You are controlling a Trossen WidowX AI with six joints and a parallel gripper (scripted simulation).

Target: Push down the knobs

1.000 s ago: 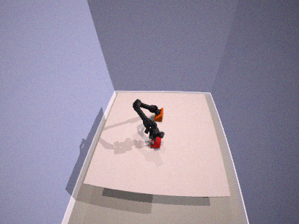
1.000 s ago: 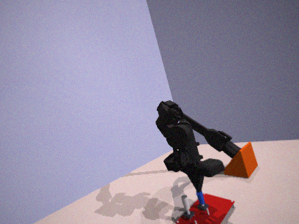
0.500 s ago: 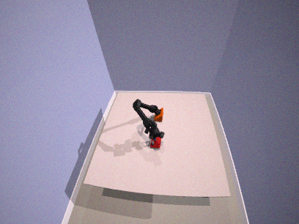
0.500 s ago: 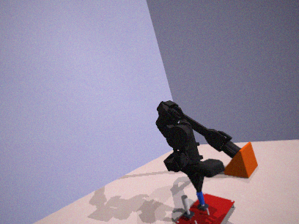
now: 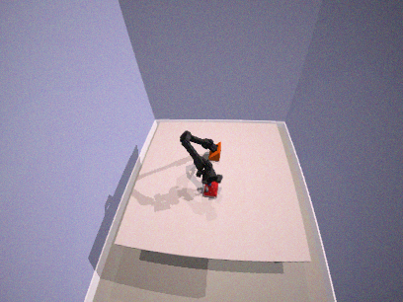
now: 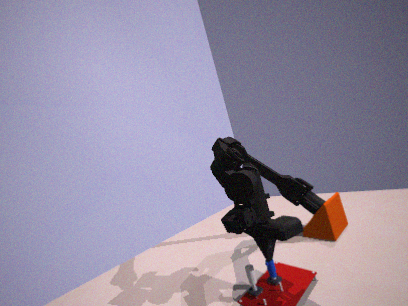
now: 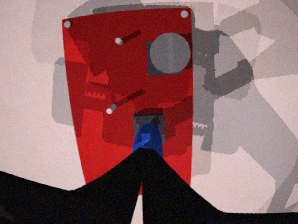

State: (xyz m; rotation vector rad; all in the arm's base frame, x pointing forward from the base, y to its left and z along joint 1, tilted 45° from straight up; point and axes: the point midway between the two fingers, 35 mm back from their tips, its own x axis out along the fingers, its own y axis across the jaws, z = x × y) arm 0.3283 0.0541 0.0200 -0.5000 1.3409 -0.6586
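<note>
My gripper tip is 60 mm short of the white knob and 10 mm to the left of it. From my gripper tip the other things lie so: blue knob (10 mm below).
</note>
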